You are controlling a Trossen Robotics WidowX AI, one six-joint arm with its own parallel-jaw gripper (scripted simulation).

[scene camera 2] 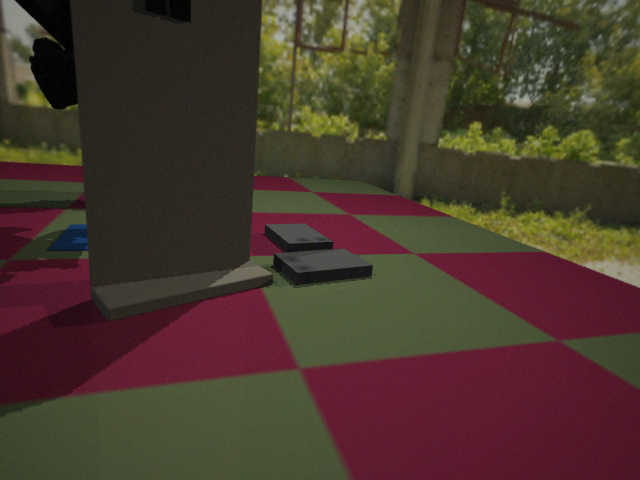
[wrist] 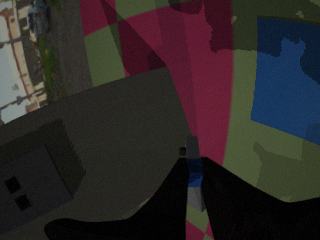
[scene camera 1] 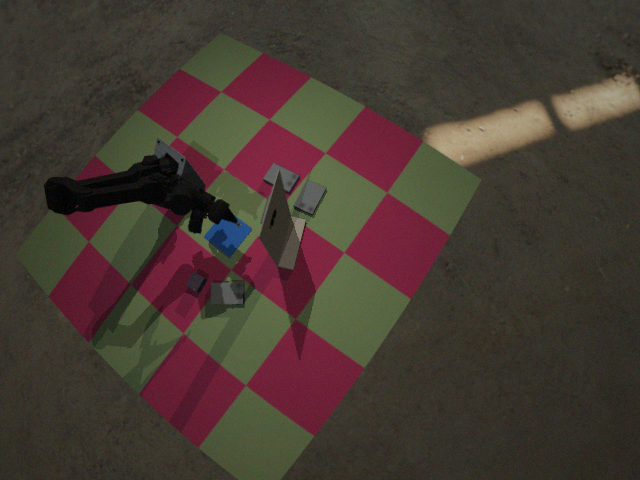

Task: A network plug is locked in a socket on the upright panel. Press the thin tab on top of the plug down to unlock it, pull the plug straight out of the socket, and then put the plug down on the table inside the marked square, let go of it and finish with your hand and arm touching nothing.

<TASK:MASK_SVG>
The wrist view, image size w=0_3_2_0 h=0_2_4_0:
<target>my gripper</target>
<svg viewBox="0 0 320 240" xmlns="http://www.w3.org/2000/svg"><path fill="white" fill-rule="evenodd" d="M187 157L180 157L175 167L165 177L159 189L156 189L155 195L129 219L85 223L65 217L49 221L44 227L45 235L49 240L187 239ZM200 157L204 169L200 187L208 219L211 221L209 224L215 237L213 240L320 240L320 197L287 203L264 191L261 192L259 188L241 180L241 177L239 179L239 176L228 172L228 169L221 167L209 157Z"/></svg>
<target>plug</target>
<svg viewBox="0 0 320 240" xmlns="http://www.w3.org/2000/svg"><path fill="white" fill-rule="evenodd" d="M188 136L188 140L185 140L185 147L180 147L180 156L187 156L188 187L200 188L204 175L203 165L201 165L203 160L200 159L197 136Z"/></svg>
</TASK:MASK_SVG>
